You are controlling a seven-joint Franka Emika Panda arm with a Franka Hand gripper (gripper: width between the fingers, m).
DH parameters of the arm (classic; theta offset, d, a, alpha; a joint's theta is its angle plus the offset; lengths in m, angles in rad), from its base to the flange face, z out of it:
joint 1: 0 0.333 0 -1.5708
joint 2: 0 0 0 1.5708
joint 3: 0 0.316 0.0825 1.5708
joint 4: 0 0 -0.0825 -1.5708
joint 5: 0 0.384 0 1.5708
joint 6: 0 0 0.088 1.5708
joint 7: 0 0.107 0 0
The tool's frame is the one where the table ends.
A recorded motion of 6 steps. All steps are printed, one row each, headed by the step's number.
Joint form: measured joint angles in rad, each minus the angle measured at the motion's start. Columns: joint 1, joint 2, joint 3, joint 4, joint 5, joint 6, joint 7.
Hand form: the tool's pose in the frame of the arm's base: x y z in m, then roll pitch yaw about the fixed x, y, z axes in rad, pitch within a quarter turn. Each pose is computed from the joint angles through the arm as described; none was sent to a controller.
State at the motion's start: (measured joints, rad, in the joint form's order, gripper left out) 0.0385 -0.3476 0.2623 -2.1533 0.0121 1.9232 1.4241
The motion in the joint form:
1: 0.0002 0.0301 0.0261 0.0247 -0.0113 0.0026 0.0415
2: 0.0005 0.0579 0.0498 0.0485 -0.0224 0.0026 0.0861
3: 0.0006 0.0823 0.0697 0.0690 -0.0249 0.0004 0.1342
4: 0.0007 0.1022 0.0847 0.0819 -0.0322 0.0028 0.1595
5: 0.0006 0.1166 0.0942 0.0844 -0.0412 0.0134 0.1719
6: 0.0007 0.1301 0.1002 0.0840 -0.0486 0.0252 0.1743
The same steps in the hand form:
1: 0.4457 0.1644 0.5448 -3.0490 -0.0984 -1.1524
2: 0.4501 0.1775 0.5428 -3.0505 -0.1035 -1.1686
3: 0.4534 0.1889 0.5405 -3.0524 -0.0990 -1.1947
4: 0.4563 0.1971 0.5372 -3.0549 -0.1010 -1.2017
5: 0.4588 0.2020 0.5324 -3.0550 -0.1058 -1.2010
6: 0.4614 0.2052 0.5269 -3.0567 -0.1092 -1.1939

